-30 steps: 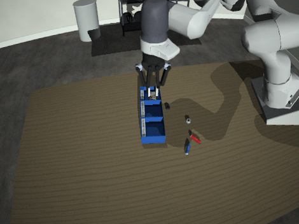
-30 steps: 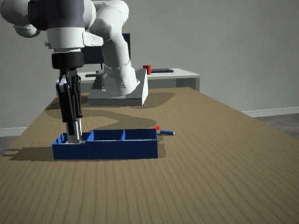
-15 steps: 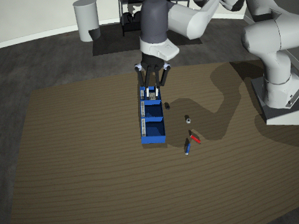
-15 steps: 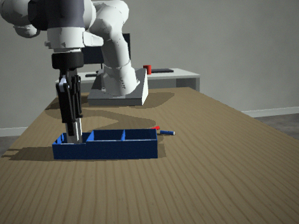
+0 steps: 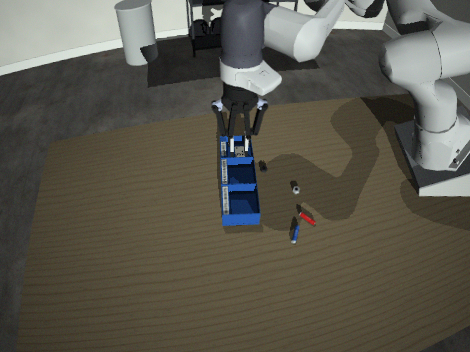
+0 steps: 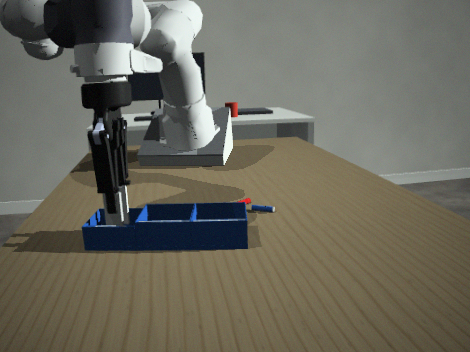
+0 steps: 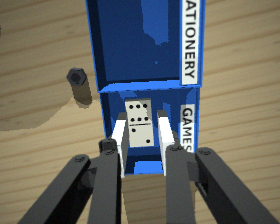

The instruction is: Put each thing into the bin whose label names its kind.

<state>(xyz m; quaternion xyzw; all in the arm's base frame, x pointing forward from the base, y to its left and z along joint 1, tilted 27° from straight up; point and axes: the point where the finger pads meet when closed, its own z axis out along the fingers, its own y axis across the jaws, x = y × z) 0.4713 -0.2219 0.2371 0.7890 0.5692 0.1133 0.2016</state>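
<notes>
The white domino lies 40 mm below my hand. Also, from my hand: dark nut: 70 mm to the left, 50 mm below, 40 mm behind; red marker: 250 mm to the left, 70 mm behind, 50 mm below; white nut: 160 mm to the left, 80 mm behind, 50 mm below.
</notes>
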